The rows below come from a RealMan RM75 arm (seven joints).
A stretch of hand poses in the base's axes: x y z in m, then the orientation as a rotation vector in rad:
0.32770, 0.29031, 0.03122, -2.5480, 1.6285, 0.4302
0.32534, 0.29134, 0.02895, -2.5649, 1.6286, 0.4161
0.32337, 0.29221, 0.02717, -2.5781, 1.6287, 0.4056
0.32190, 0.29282, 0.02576, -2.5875, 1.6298, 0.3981
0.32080, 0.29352, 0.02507, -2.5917, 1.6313, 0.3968
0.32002, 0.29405, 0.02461, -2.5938, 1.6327, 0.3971
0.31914, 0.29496, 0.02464, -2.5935, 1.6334, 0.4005
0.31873, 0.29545, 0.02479, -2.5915, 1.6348, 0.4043
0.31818, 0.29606, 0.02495, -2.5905, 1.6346, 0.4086
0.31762, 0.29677, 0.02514, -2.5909, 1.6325, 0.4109
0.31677, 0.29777, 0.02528, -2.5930, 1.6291, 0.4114
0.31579, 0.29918, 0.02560, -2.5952, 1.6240, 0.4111
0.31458, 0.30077, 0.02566, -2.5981, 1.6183, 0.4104
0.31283, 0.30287, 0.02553, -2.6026, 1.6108, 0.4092
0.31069, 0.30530, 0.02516, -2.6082, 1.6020, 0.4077
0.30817, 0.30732, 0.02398, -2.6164, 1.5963, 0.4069
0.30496, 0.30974, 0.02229, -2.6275, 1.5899, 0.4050
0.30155, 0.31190, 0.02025, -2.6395, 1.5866, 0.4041
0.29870, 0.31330, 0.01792, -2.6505, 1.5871, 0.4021
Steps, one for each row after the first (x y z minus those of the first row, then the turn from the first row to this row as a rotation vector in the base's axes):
-0.00236, 0.00103, -0.00227, -0.0153, -0.0029, 0.0071
-0.00433, 0.00190, -0.00405, -0.0272, -0.0047, 0.0126
-0.00580, 0.00251, -0.00546, -0.0362, -0.0057, 0.0161
-0.00690, 0.00321, -0.00615, -0.0402, -0.0045, 0.0172
-0.00768, 0.00374, -0.00661, -0.0423, -0.0032, 0.0175
-0.00856, 0.00465, -0.00658, -0.0417, -0.0010, 0.0172
-0.00897, 0.00514, -0.00643, -0.0401, 0.0010, 0.0158
-0.00952, 0.00575, -0.00627, -0.0382, 0.0032, 0.0157
-0.01008, 0.00646, -0.00608, -0.0369, 0.0041, 0.0169
-0.01093, 0.00746, -0.00594, -0.0365, 0.0041, 0.0195
-0.01191, 0.00887, -0.00562, -0.0355, 0.0032, 0.0229
-0.01312, 0.01046, -0.00556, -0.0348, 0.0020, 0.0269
-0.01487, 0.01256, -0.00569, -0.0344, 0.0006, 0.0324
-0.01701, 0.01499, -0.00606, -0.0342, -0.0010, 0.0390
-0.01953, 0.01701, -0.00724, -0.0374, -0.0003, 0.0454
-0.02274, 0.01943, -0.00893, -0.0425, 0.0006, 0.0533
-0.02615, 0.02159, -0.01097, -0.0496, 0.0033, 0.0602
-0.02900, 0.02299, -0.01330, -0.0582, 0.0062, 0.0648

